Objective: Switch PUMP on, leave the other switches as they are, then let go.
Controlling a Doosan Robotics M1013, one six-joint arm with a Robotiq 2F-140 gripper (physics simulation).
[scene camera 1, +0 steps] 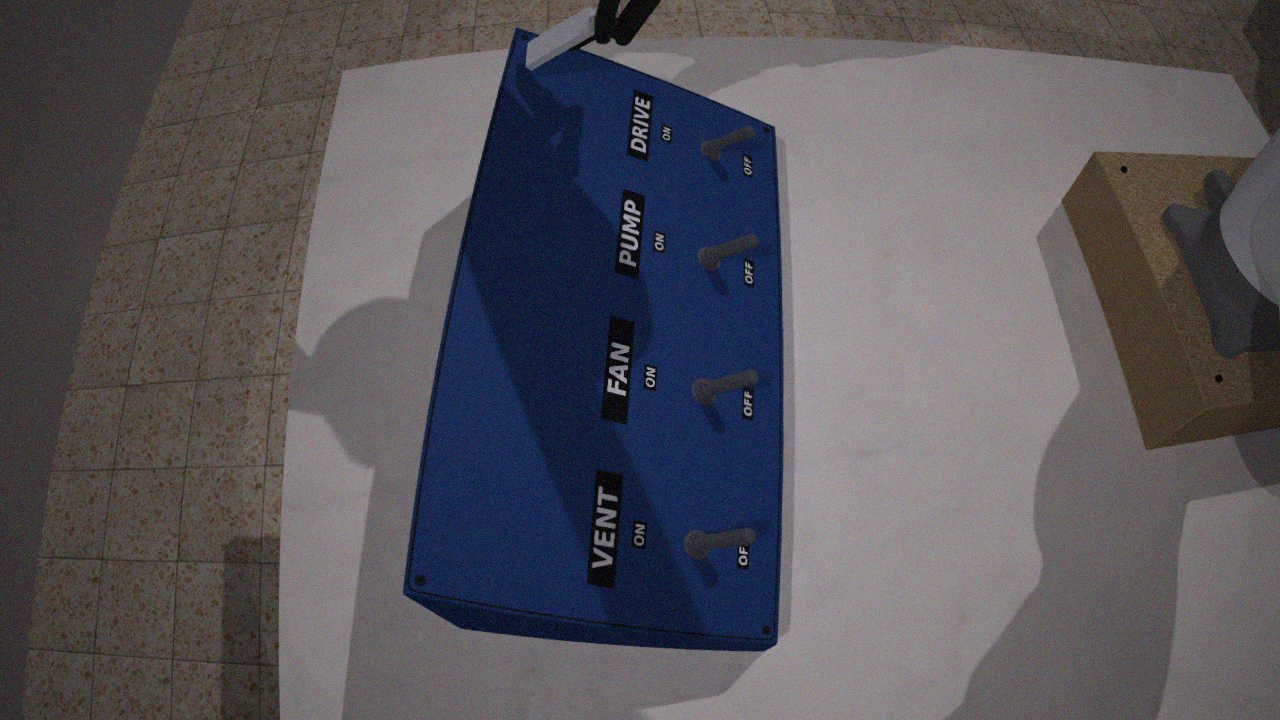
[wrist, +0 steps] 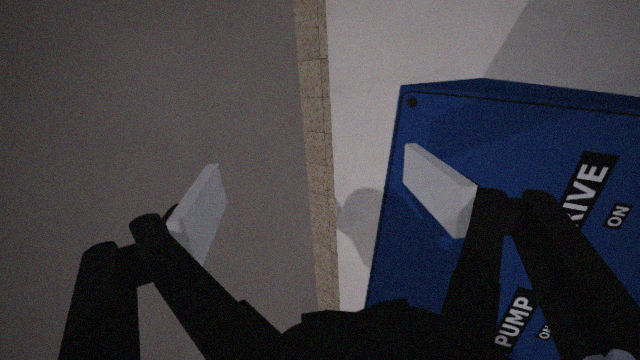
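Pixels of known places: gripper, fingertip midpoint: (scene camera 1: 473, 17) (wrist: 315, 173); arm's base at its link origin: (scene camera 1: 1249, 281).
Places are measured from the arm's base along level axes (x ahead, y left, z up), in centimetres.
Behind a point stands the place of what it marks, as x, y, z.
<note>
The PUMP switch (scene camera 1: 727, 251) {57.8, -1.2, 0.5} is a grey lever on the blue panel (scene camera 1: 519, 358) {73.5, 10.2, 4.9} (wrist: 450, 125) {72.5, -19.7, 5.6}, tilted toward its OFF label. The DRIVE switch (scene camera 1: 727, 143) {56.7, -13.1, 0.4}, the FAN switch (scene camera 1: 725, 385) {58.9, 10.6, 0.7} and the VENT switch (scene camera 1: 719, 541) {59.9, 22.4, 0.8} also lean toward OFF. In the wrist view the PUMP label (wrist: 514, 321) {65.6, -2.6, 1.6} shows low at the right, partly beside the gripper's dark linkage; the levers do not show there. My gripper (wrist: 315, 173) {78.3, -16.7, 13.5} is open and empty. One pale fingertip shows over the panel's far left corner in the scene view, away from the levers; the other is outside that view.
The panel lies on a pale table top (scene camera 1: 895, 358) {40.6, 3.2, -10.8} (wrist: 410, 40) {85.4, -26.9, -10.8}. A wooden block (scene camera 1: 1109, 295) {13.7, -2.9, -8.7} bearing the grey and white robot base (scene camera 1: 1253, 223) {8.7, 0.3, 10.6} stands at the right. Tiled floor (scene camera 1: 161, 358) (wrist: 316, 150) shows beyond the table's edge. Shadows fall across the panel.
</note>
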